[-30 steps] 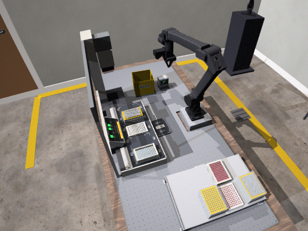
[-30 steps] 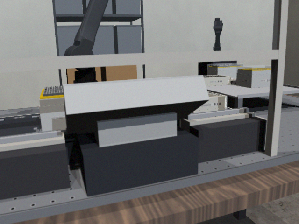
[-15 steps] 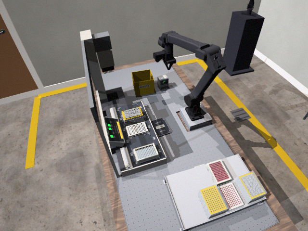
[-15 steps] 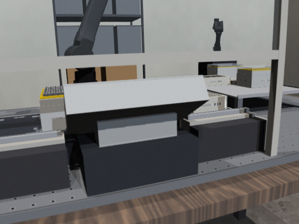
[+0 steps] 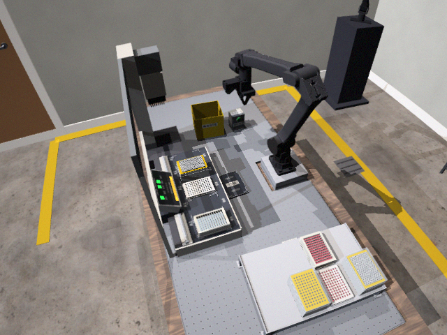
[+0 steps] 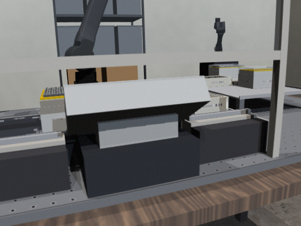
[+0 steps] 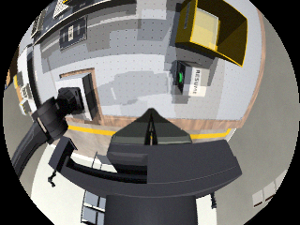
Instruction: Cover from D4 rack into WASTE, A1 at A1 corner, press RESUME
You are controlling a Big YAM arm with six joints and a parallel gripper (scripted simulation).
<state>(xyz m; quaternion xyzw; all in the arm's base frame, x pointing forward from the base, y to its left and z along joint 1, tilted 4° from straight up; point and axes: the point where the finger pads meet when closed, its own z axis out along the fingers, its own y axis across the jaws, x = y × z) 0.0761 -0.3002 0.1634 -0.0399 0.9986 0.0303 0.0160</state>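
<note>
Now: the resume box 1 cm ahead of my hand, 9 cm to the right of it and 16 cm below it. From my hand the other things lie so: clear cover: 17 cm ahead, 14 cm to the right, 21 cm below; then pipetting head: 42 cm ahead, 8 cm to the right, 17 cm above; then yellow waste bin: 17 cm ahead, 14 cm to the right, 18 cm below.
</note>
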